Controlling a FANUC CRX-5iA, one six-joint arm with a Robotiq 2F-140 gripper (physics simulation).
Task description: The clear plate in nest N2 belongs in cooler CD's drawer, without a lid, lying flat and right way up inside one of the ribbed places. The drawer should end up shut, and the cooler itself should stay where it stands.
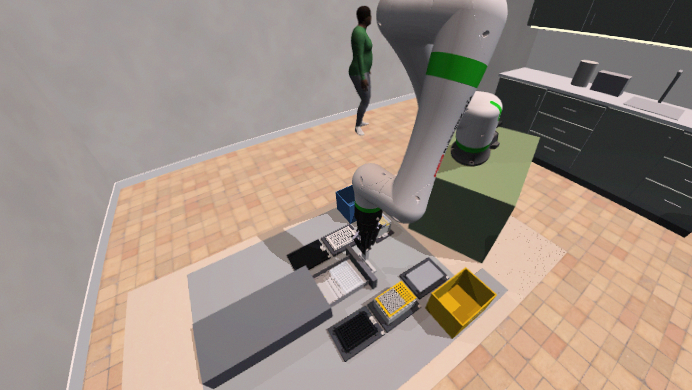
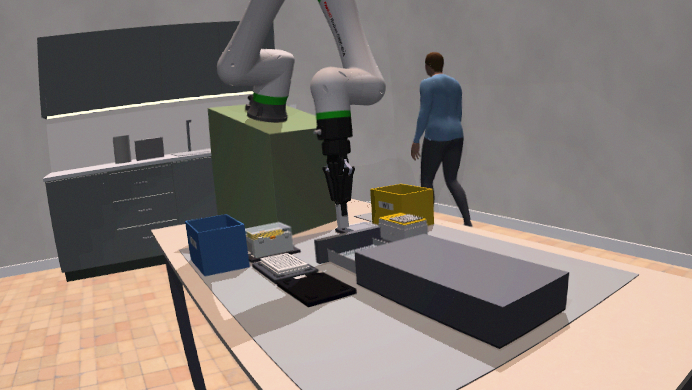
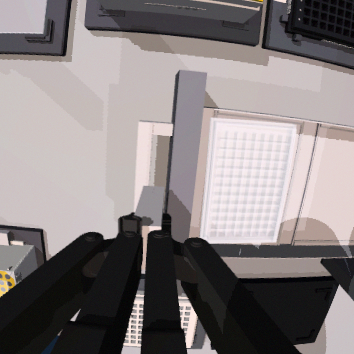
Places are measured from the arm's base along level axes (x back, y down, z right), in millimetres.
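Where they show: gripper, fingertip midpoint: (image 1: pixel 364 257) (image 2: pixel 343 227) (image 3: pixel 152 202); arm's base at its link origin: (image 1: pixel 469 152) (image 2: pixel 267 116).
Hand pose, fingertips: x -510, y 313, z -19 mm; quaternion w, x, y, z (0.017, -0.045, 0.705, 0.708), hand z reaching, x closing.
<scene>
Things, the pixels of their top centre, and the offset from my fingertips. "spot": a spot on its surface instead.
- clear plate at its top centre: (image 3: pixel 250 188) (image 2: pixel 363 252) (image 1: pixel 346 275) dx -92, dy +51, dz -5 mm
- dark grey cooler CD at a spot on its surface: (image 2: pixel 460 270) spot: dx -477, dy -2, dz -3 mm
- Nest N2 at its top centre: (image 3: pixel 277 320) (image 2: pixel 314 283) (image 1: pixel 308 255) dx -185, dy +66, dz +176 mm
- pale handle at a spot on its surface: (image 3: pixel 144 150) spot: dx +12, dy +37, dz -31 mm
- white plate at its top centre: (image 3: pixel 144 325) (image 2: pixel 283 261) (image 1: pixel 341 236) dx -10, dy +56, dz +185 mm
- tip box at its top centre: (image 2: pixel 266 228) (image 1: pixel 376 217) dx +167, dy +5, dz +165 mm
- blue bin at its top centre: (image 2: pixel 212 222) (image 1: pixel 357 192) dx +161, dy -38, dz +325 mm
- yellow-topped box at its top centre: (image 2: pixel 402 216) (image 1: pixel 395 297) dx +6, dy +5, dz -196 mm
- black plate at its top centre: (image 1: pixel 355 329) dx -164, dy +56, dz -204 mm
- grey-topped nest at a spot on its surface: (image 1: pixel 425 276) spot: dx +183, dy +62, dz -168 mm
- yellow bin at its top centre: (image 2: pixel 401 189) (image 1: pixel 464 294) dx +194, dy -38, dz -323 mm
The clear plate (image 1: pixel 347 276) (image 3: pixel 250 180) lies flat, without a lid, in the drawer's place nearest the front panel (image 1: pixel 361 268) (image 2: pixel 345 240) (image 3: pixel 187 145). A rib separates it from the place behind. The drawer stands open from the dark grey cooler CD (image 1: pixel 260 320) (image 2: pixel 460 270). Nest N2 (image 1: pixel 309 255) (image 2: pixel 316 288) (image 3: pixel 285 305), black and empty, lies beside the drawer. My gripper (image 1: pixel 369 260) (image 2: pixel 342 222) (image 3: pixel 152 202) is shut and empty, pointing down on the outer side of the front panel, at the pale handle (image 3: pixel 144 150). Whether the fingertips touch handle or panel I cannot tell.
A white plate (image 1: pixel 341 238) (image 2: pixel 283 264) sits beside N2. A tip box (image 2: pixel 270 240) and blue bin (image 1: pixel 345 204) (image 2: pixel 217 245) stand beyond. Across the drawer are a yellow-topped box (image 1: pixel 395 300) (image 2: pixel 403 227), black plate (image 1: pixel 356 331), grey-topped nest (image 1: pixel 425 276) and yellow bin (image 1: pixel 452 300) (image 2: pixel 410 205).
</scene>
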